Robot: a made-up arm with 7 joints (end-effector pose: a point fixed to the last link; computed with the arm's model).
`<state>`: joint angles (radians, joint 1 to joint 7).
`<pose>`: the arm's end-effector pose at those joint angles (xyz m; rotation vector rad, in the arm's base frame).
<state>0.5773 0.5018 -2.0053 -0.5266 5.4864 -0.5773 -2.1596</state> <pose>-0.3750 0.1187 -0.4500 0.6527 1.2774 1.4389</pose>
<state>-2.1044 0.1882 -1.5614 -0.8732 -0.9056 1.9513 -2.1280</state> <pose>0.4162 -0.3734 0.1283 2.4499 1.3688 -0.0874</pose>
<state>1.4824 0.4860 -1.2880 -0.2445 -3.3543 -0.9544 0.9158</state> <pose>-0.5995 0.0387 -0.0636 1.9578 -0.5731 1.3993</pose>
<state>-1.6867 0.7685 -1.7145 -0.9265 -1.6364 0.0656 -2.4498</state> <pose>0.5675 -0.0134 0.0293 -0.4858 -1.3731 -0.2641</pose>
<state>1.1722 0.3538 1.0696 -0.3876 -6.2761 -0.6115 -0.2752</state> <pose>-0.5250 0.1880 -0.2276 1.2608 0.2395 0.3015</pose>
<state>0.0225 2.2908 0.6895 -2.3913 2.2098 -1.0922 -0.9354</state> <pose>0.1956 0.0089 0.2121 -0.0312 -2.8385 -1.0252</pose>
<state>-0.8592 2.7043 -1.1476 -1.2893 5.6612 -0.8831 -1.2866</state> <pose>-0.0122 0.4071 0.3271 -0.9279 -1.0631 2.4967</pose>
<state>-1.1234 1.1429 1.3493 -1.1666 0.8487 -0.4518 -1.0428</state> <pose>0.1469 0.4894 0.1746 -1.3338 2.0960 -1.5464</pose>
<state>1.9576 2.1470 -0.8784 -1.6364 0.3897 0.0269 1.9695</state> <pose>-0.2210 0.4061 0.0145 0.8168 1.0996 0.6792</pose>
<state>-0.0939 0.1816 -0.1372 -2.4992 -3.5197 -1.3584 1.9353</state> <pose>0.2355 -0.0152 -0.1096 1.1441 -0.8244 -1.1085</pose>
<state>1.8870 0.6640 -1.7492 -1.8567 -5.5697 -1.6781 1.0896</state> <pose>-0.3260 -0.2462 0.0853 -0.5590 -0.5406 2.5770</pose>
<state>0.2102 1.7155 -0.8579 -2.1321 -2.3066 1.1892 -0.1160</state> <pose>0.1301 0.2487 -0.2158 -1.9585 0.6876 1.3970</pose>
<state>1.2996 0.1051 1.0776 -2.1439 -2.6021 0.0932 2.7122</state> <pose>-0.2142 0.2505 -0.1212 1.4565 -0.8028 -0.0144</pose>
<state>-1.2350 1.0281 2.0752 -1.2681 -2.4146 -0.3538 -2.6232</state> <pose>0.1272 0.5096 -0.0188 0.9651 1.6980 -1.2371</pose>
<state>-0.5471 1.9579 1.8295 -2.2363 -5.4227 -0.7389 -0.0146</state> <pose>-0.2002 0.0957 0.2420 -0.4570 1.0555 0.8642</pose>
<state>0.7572 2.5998 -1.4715 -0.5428 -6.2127 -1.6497 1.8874</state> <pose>0.1807 0.4523 0.3451 0.4604 0.5539 0.3248</pose>
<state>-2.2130 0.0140 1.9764 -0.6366 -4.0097 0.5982 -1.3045</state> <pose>0.5108 -0.1356 0.2666 2.4573 1.1076 -1.0652</pose>
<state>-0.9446 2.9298 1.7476 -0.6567 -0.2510 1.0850 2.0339</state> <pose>-0.4802 0.0368 0.3420 1.1207 1.7628 -0.4718</pose>
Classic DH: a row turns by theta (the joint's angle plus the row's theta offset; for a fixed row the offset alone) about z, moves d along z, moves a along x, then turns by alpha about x. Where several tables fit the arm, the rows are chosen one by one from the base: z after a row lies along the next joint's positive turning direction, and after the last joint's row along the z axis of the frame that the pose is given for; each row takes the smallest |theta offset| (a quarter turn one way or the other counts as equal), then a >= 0, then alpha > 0; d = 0 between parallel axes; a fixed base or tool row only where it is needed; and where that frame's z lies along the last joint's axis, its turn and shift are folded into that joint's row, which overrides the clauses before.
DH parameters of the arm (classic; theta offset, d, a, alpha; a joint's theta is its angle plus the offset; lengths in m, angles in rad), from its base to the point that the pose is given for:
base (fixed): 0 0 0 -1.2217
joint 1: 1.5708 0 0 1.5708
joint 2: 1.2217 0 0 -1.5708
joint 3: -1.5708 -0.326 0.0366 -1.5708
joint 4: 0 0 -0.0332 1.5708
joint 5: 0 -0.2741 0 -1.5708
joint 6: 0 0 0 1.5708
joint 7: 0 0 0 0

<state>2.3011 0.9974 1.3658 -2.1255 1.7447 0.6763 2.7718</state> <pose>-0.0372 0.3451 0.0775 0.0727 0.6273 -2.9653</pose>
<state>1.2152 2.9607 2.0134 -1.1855 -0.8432 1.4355 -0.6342</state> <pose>0.4495 -0.0859 0.2816 2.6432 -0.4997 -0.0530</pose>
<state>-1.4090 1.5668 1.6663 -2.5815 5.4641 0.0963 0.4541</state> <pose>-0.1591 0.1643 0.0658 -1.2848 0.6574 -0.8788</pose>
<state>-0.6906 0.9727 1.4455 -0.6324 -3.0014 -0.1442 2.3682</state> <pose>0.2462 0.5314 -0.0877 1.0256 -1.3172 0.8575</pose>
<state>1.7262 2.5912 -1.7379 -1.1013 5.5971 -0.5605 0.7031</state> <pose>0.0987 0.4962 0.2118 -0.9024 2.3966 -0.7472</pose>
